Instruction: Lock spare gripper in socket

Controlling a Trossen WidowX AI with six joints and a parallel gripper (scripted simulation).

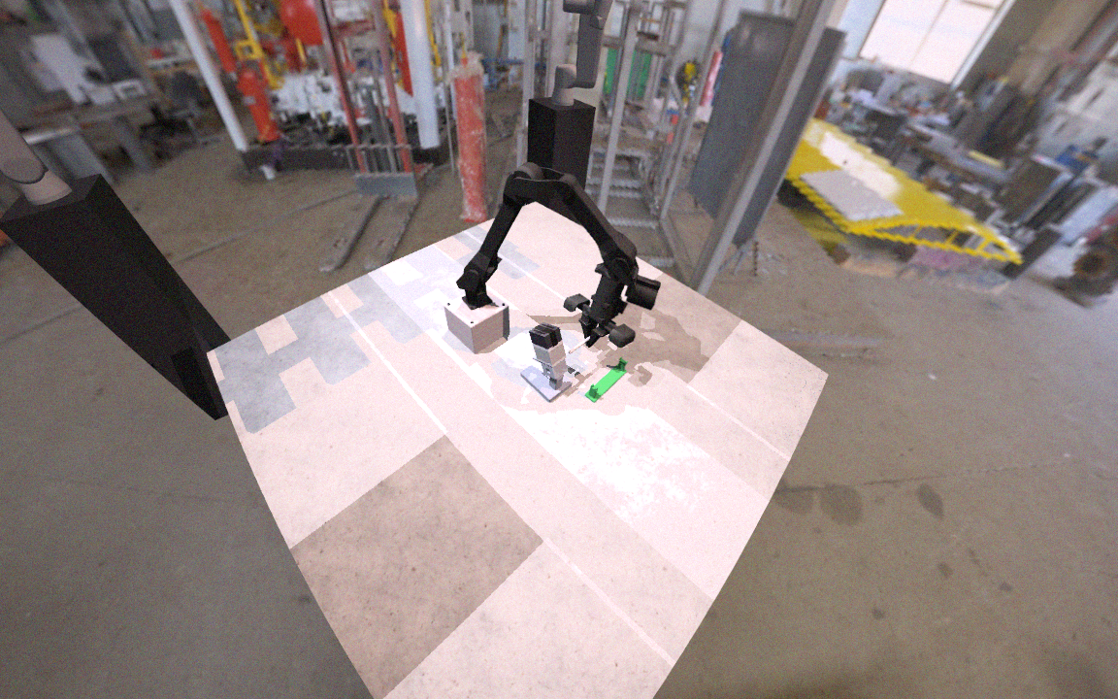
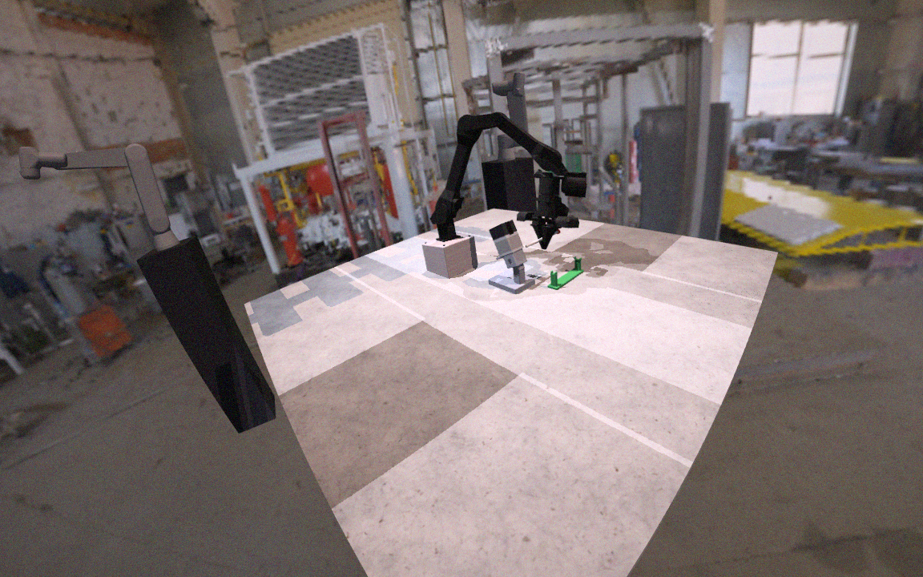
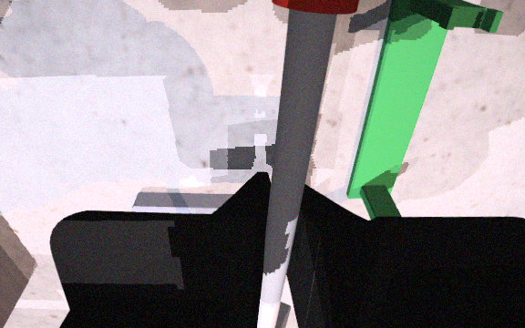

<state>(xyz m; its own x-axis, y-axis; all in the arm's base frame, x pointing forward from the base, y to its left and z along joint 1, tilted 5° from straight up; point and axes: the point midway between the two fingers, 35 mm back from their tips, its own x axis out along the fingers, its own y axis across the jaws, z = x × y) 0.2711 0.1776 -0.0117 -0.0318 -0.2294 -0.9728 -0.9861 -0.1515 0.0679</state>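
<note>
My gripper tip is 110 mm to the left of the socket and 20 mm above it. Also, from my gripper tip: spare gripper: 10 mm behind, 120 mm to the right, 50 mm above; green stand: 80 mm ahead, 10 mm to the left, 50 mm below.
</note>
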